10 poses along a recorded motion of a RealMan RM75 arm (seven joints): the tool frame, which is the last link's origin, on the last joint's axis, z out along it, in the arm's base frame.
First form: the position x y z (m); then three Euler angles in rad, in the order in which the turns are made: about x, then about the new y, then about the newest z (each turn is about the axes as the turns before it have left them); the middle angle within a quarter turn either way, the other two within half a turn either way.
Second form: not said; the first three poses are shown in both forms.
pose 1, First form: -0.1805 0.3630 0.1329 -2.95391 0.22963 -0.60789
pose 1, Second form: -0.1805 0.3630 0.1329 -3.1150 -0.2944 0.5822
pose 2, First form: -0.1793 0.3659 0.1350 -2.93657 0.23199 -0.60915
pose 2, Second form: -0.1793 0.3659 0.1350 -3.1015 -0.3058 0.5790
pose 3, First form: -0.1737 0.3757 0.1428 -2.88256 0.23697 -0.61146
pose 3, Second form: -0.1737 0.3757 0.1428 -3.0572 -0.3393 0.5660
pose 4, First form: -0.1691 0.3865 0.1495 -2.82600 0.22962 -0.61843
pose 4, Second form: -0.1691 0.3865 0.1495 -3.0048 -0.3642 0.5565
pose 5, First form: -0.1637 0.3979 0.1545 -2.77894 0.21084 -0.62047
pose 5, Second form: -0.1637 0.3979 0.1545 -2.9526 -0.3741 0.5458
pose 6, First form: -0.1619 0.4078 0.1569 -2.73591 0.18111 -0.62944
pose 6, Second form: -0.1619 0.4078 0.1569 -2.9012 -0.3748 0.5463
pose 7, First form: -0.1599 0.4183 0.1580 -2.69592 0.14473 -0.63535
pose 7, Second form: -0.1599 0.4183 0.1580 -2.8482 -0.3689 0.5474
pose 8, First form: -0.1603 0.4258 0.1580 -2.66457 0.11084 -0.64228
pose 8, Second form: -0.1603 0.4258 0.1580 -2.8052 -0.3615 0.5532
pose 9, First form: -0.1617 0.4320 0.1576 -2.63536 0.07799 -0.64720
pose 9, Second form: -0.1617 0.4320 0.1576 -2.7641 -0.3541 0.5587
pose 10, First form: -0.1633 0.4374 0.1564 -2.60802 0.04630 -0.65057
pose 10, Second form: -0.1633 0.4374 0.1564 -2.7250 -0.3466 0.5639
